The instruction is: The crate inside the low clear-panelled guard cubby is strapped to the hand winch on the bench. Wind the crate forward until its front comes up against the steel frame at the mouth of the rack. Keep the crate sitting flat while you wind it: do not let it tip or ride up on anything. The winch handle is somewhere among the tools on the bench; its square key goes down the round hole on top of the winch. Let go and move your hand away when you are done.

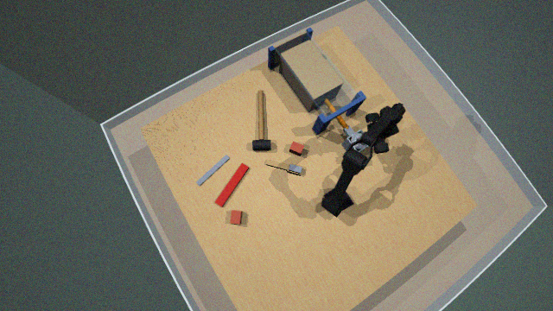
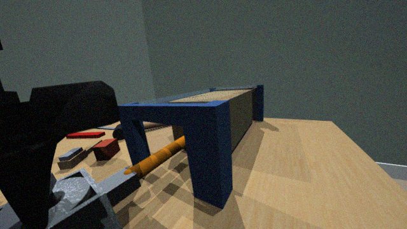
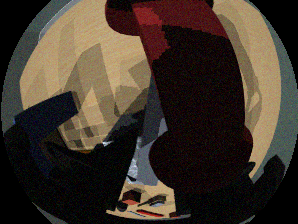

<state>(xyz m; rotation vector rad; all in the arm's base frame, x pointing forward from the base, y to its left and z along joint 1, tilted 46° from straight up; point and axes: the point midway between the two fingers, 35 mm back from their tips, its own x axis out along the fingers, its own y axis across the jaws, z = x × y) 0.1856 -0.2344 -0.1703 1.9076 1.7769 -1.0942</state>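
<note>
Right now the red grip is 5 cm to the right of my gripper tip, 4 cm above it and 2 cm behind it. Round my gripper tip: brush-like tool (42 cm to the left, 8 cm below, 8 cm ahead); grey winch (7 cm below, 4 cm to the left); blue frame (18 cm ahead, 6 cm to the left, 1 cm above).
</note>
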